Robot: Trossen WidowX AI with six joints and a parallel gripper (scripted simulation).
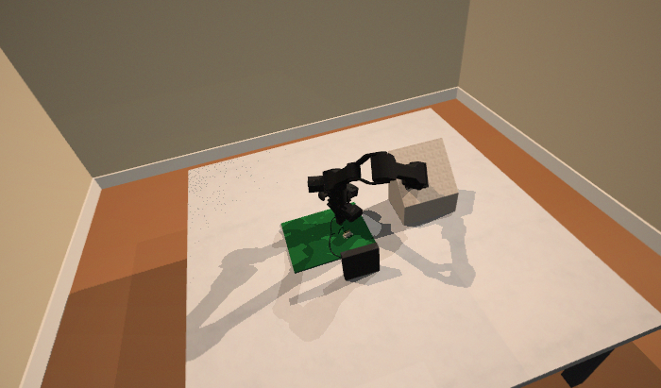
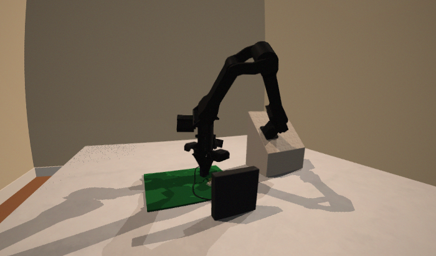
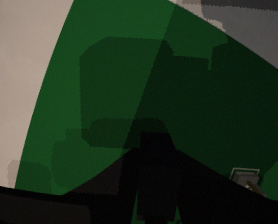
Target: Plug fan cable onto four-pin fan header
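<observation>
Right now the pale four-pin header is 7 cm to the left of my gripper tip and 2 cm below it. Round my gripper tip: black fan (24 cm to the left, 4 cm above, 1 cm ahead); then green board (7 cm ahead, 4 cm to the left, 3 cm below); then dark fan plug (1 cm above).
</observation>
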